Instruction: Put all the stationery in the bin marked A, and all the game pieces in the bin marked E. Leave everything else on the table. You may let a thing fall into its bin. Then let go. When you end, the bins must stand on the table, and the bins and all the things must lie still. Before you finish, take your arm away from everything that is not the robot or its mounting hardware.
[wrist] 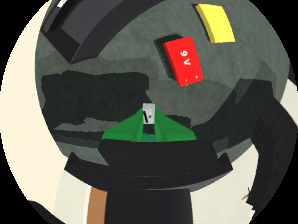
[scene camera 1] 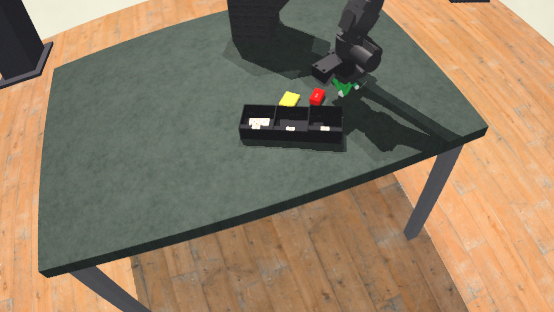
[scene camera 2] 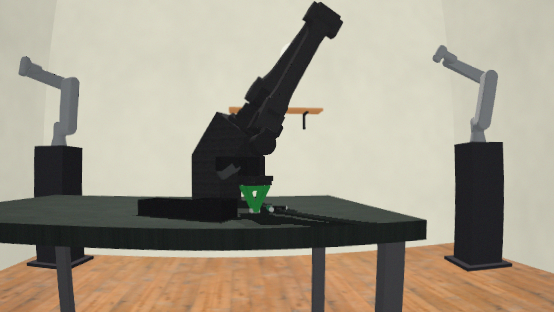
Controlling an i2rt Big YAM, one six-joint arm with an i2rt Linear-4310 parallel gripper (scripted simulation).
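There is a bin row in the scene, and I can see it at [scene camera 1: 285, 116] as well as at [scene camera 2: 200, 209]. A red block [wrist: 181, 53] is visible to me, and so is a yellow block [wrist: 218, 27], though scene camera 2 does not show the yellow block, hidden there by the bin row. As for my gripper [scene camera 2: 254, 212], I see it in the wrist view too, my gripper [wrist: 148, 112].
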